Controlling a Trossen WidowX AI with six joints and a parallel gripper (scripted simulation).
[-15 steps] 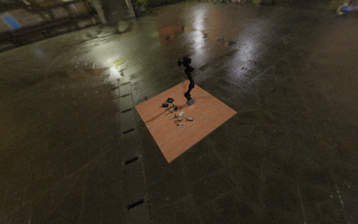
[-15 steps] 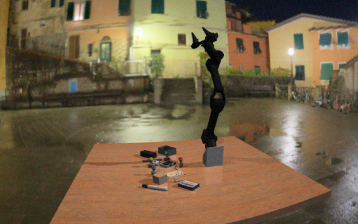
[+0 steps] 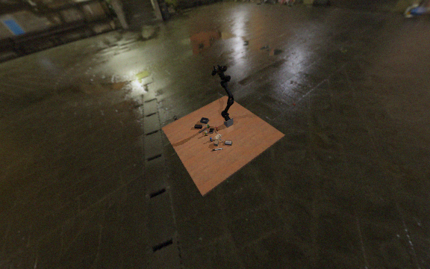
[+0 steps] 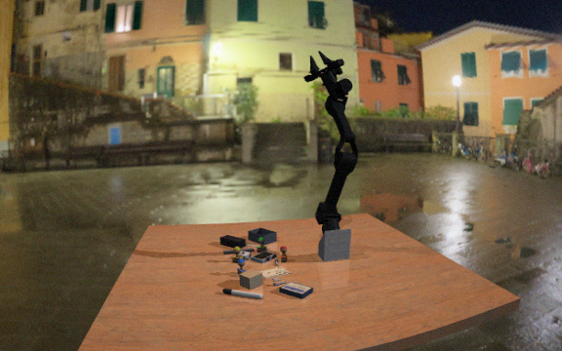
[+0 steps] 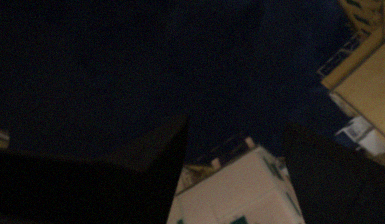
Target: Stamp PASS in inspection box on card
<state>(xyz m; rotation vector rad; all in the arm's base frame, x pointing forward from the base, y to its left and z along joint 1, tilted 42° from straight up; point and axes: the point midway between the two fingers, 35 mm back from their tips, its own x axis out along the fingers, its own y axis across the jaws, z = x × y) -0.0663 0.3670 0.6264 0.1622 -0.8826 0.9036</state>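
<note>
Now: the PASS stamp 240 mm ahead of my gripper tip, 30 mm to the left of it and 820 mm below it. The rest, counted from my gripper tip: red-knob stamp: 150 mm ahead, 150 mm to the left, 820 mm below; yellow stamp: 330 mm ahead, 160 mm to the left, 820 mm below; ink pad: 230 mm ahead, 120 mm to the left, 840 mm below.
</note>
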